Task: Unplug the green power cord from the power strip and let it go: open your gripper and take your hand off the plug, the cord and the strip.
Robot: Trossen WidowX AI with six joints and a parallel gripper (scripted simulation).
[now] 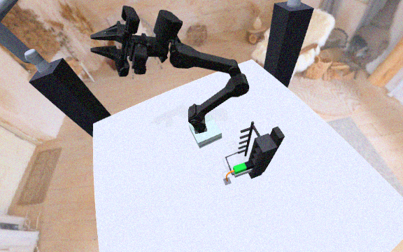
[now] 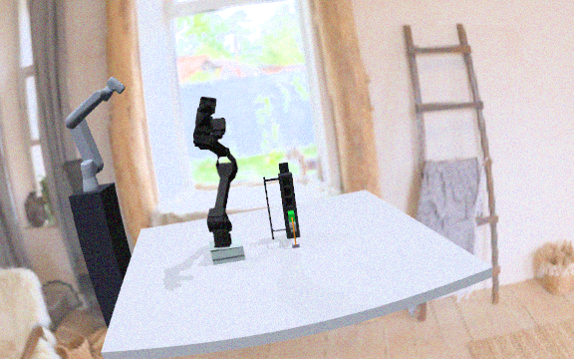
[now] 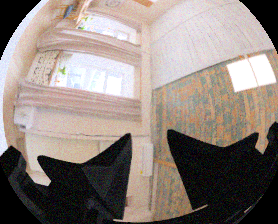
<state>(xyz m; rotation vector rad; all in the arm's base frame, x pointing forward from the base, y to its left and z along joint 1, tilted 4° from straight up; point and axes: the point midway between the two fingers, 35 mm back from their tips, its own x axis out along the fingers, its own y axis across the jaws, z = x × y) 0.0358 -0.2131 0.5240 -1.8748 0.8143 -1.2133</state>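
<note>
The green plug is 49 cm below my gripper tip, 34 cm to the left of it and 21 cm ahead of it.
</note>
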